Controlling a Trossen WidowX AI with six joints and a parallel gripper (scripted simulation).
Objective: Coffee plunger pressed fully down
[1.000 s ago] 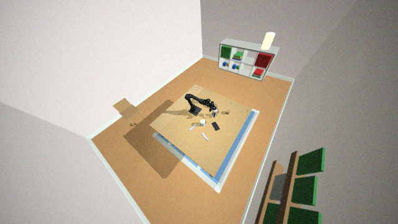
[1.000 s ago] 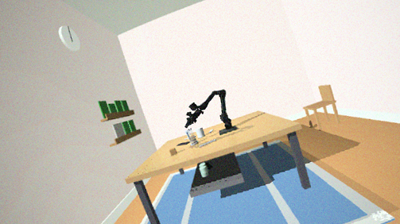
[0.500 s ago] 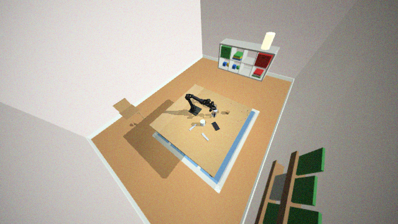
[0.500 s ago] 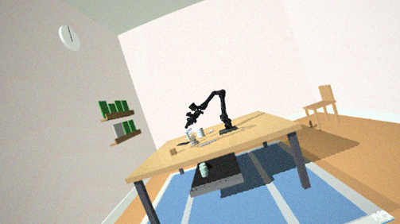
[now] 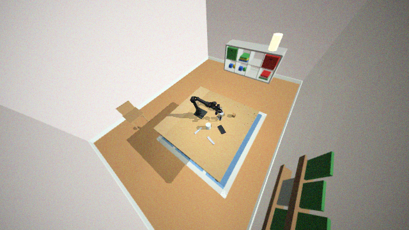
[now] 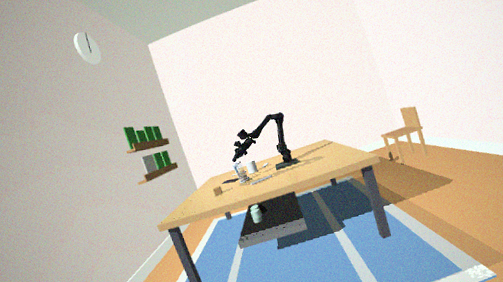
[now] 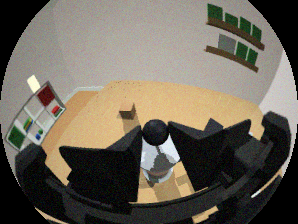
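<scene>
My gripper tip is 9 cm above the coffee press, 2 cm to the left of it and 1 cm past it. Round my gripper tip: small brown block: 16 cm ahead, 15 cm below, 14 cm to the left.
</scene>
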